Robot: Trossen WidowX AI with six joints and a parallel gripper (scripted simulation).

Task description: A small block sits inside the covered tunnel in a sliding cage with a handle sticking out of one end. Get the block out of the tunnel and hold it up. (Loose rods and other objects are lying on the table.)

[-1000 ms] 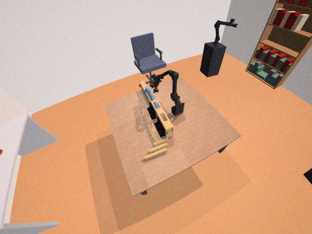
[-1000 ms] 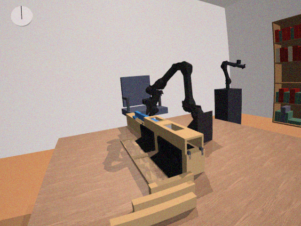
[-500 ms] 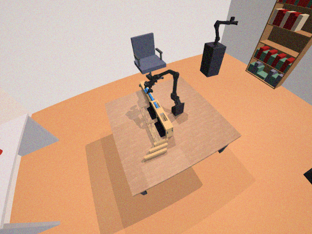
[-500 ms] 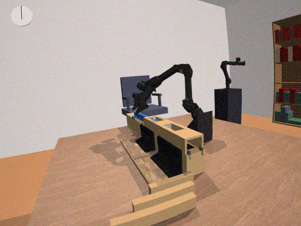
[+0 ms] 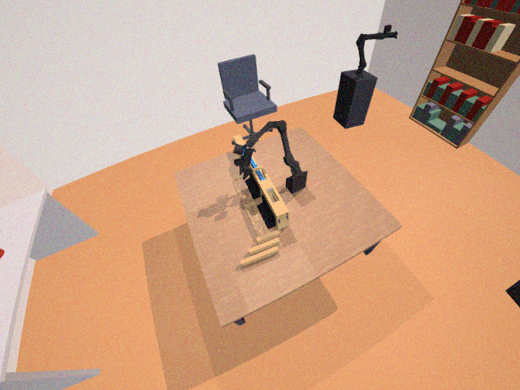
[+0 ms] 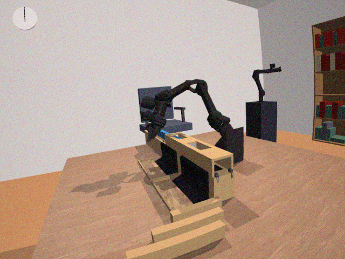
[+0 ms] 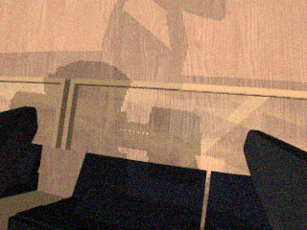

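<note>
The tan covered tunnel lies 10 cm behind my gripper tip, 8 cm below it and 7 cm to the right of it. Also, from my gripper tip: small red block (14 cm behind, 12 cm to the left, 4 cm below).
</note>
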